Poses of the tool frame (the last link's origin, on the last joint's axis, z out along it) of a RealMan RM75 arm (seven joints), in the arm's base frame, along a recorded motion.
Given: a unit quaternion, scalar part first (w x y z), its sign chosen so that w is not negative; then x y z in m.
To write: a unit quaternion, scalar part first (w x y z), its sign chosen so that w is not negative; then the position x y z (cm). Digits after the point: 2 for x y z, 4 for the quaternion.
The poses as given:
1: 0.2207 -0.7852 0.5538 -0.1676 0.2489 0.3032 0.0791
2: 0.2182 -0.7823 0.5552 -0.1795 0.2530 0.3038 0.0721
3: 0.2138 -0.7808 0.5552 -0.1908 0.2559 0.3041 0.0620
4: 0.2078 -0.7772 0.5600 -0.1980 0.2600 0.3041 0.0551
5: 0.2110 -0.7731 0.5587 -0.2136 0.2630 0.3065 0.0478
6: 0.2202 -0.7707 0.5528 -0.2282 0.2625 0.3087 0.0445
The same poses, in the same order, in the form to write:
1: 0.2207 -0.7852 0.5538 -0.1676 24.89 30.32 7.91
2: 0.2182 -0.7823 0.5552 -0.1795 25.30 30.38 7.21
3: 0.2138 -0.7808 0.5552 -0.1908 25.59 30.41 6.20
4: 0.2078 -0.7772 0.5600 -0.1980 26.00 30.41 5.51
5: 0.2110 -0.7731 0.5587 -0.2136 26.30 30.65 4.78
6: 0.2202 -0.7707 0.5528 -0.2282 26.25 30.87 4.45
